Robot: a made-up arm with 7 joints.
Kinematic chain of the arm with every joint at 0, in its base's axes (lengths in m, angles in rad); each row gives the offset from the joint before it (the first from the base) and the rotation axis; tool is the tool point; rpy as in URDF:
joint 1: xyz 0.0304 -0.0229 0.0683 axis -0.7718 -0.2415 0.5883
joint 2: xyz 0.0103 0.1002 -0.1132 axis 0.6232 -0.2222 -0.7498
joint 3: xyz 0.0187 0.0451 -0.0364 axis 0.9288 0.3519 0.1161
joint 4: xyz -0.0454 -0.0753 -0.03 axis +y
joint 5: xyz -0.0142 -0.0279 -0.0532 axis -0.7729 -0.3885 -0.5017
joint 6: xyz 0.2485 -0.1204 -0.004 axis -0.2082 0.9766 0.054
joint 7: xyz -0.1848 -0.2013 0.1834 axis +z
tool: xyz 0.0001 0.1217 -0.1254 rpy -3.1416 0 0
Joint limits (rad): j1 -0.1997..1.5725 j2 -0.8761..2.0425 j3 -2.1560..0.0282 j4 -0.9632..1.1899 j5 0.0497..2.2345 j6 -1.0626..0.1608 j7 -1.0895..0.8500
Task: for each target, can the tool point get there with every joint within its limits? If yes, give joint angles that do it. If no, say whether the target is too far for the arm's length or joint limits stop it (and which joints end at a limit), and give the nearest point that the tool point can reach.
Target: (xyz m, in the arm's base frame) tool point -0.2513 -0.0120 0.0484
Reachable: yes | joints 1.0332 1.2994 -1.6100 -0.7332 0.6357 -0.8571 -0.8091
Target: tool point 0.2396 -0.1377 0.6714
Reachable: no: joint limits stop it (at a limit: joint 1, joint 2, joint 4, joint 5, joint 6, joint 7) | nearest point 0.2120 -0.1181 0.3513 | short by 0.322 m
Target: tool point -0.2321 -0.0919 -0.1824
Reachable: yes | joints 0.5081 1.3256 -0.6879 0.4053 0.8597 -0.7183 0.5988
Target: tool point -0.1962 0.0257 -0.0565
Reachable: yes | joints 0.1723 0.6920 -0.4195 -0.3533 1.4283 -0.4538 -0.4372
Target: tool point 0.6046 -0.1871 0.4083
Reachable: no: joint limits stop it (at a limit: joint 1, joint 3, joint 5, joint 6, joint 7) | nearest point 0.4034 -0.1476 0.2344 | short by 0.269 m
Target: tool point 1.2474 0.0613 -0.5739
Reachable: no: too far | nearest point 0.3989 -0.1809 -0.3343 | short by 0.914 m
